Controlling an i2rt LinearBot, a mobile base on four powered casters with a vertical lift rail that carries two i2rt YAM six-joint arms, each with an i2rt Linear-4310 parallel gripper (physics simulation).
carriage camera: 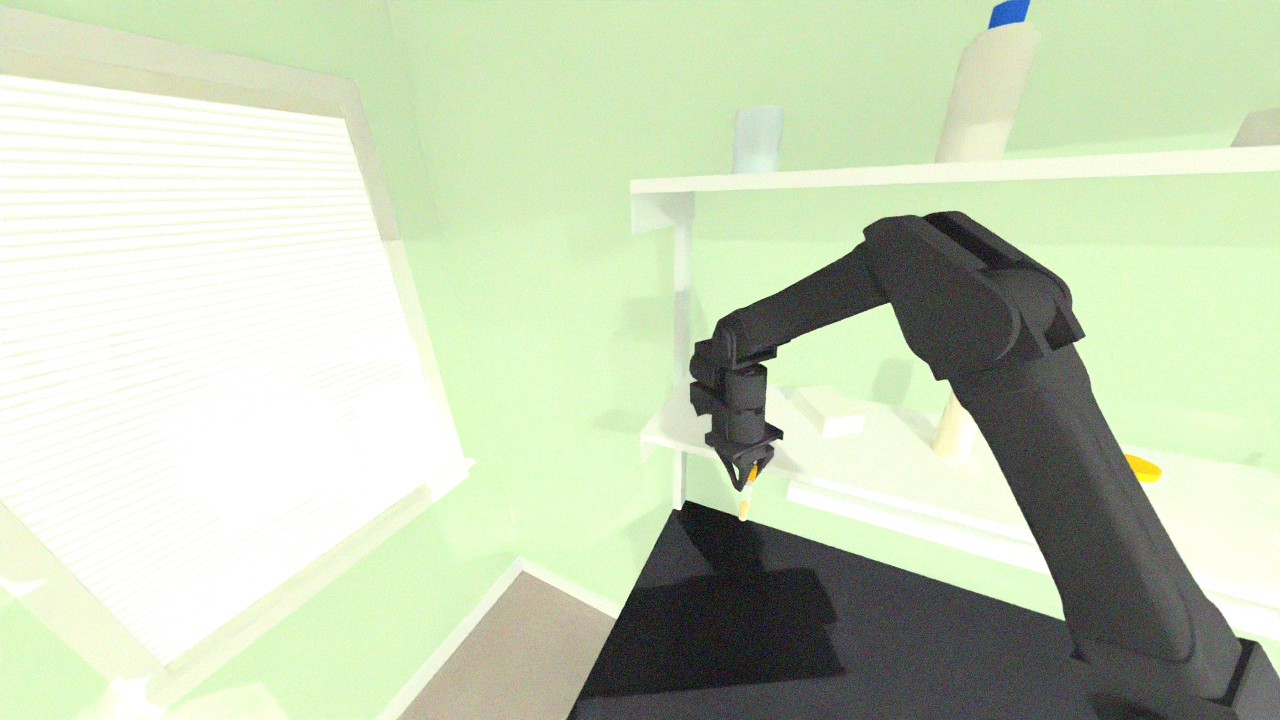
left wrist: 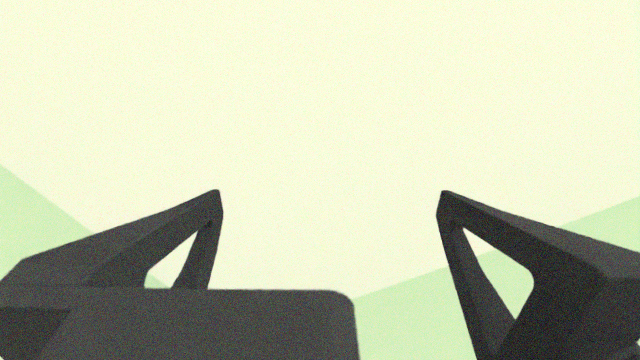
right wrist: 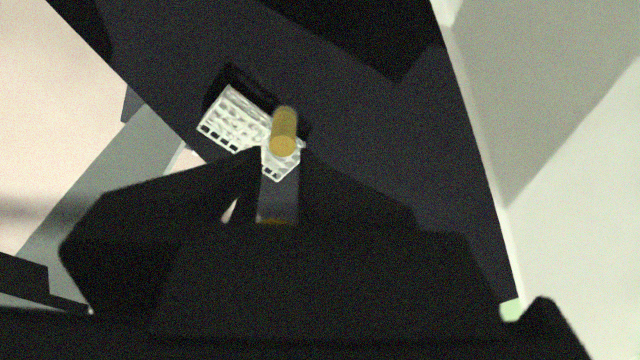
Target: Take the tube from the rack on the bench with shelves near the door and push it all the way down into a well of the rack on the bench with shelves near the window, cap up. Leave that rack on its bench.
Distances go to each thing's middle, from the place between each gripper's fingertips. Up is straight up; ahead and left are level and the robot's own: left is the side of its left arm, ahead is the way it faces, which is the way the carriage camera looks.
I see the tube with yellow cap (right wrist: 277,202) 10 mm behind my right hand. Also, from my right hand: white tube rack (right wrist: 234,115) (440 mm below, 280 mm behind, 40 mm to the right).
My left gripper is now 33 cm short of the tube with yellow cap, 53 cm to the left of it and 46 cm above it. The rest, counted from my left hand: white tube rack: 6 cm ahead, 56 cm to the right, 89 cm below.
